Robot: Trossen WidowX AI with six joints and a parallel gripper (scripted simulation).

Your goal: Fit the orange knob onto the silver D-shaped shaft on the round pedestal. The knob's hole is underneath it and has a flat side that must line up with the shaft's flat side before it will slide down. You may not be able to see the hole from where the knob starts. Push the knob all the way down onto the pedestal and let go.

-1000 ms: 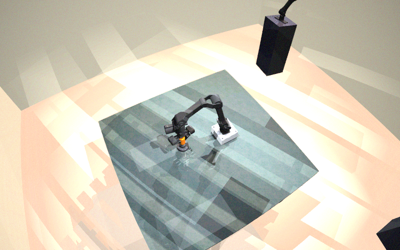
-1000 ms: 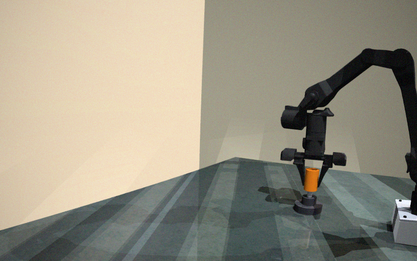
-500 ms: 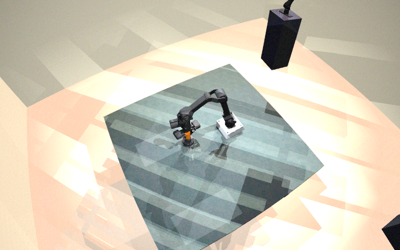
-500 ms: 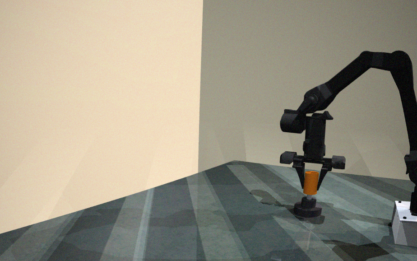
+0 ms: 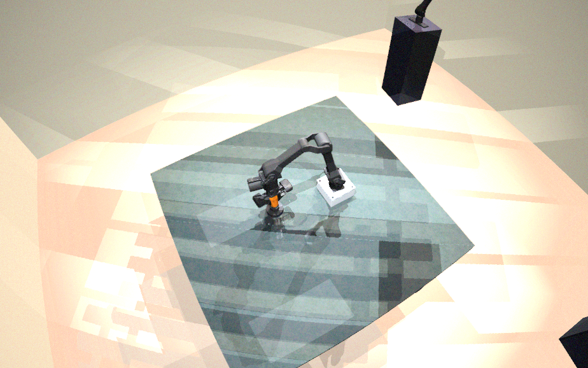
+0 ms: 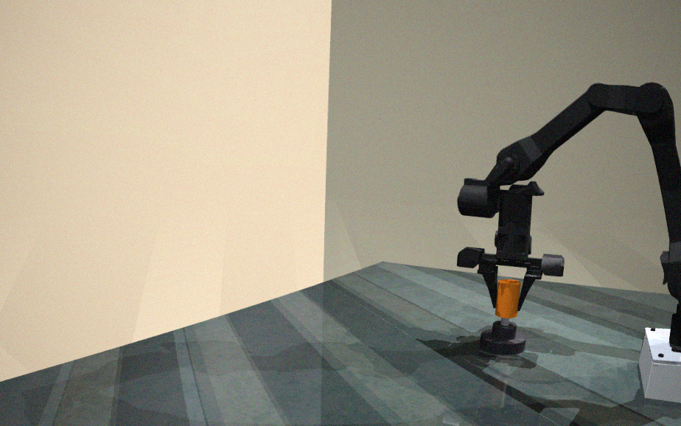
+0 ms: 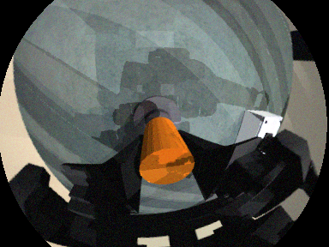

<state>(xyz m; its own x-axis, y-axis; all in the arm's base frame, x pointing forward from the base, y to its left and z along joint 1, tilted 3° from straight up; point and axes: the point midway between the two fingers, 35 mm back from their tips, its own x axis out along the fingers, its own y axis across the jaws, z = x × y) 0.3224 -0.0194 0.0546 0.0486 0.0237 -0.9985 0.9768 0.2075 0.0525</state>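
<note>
The dark round pedestal is 4 cm below my gripper tip. Round my gripper tip: orange knob (3 cm above).
</note>
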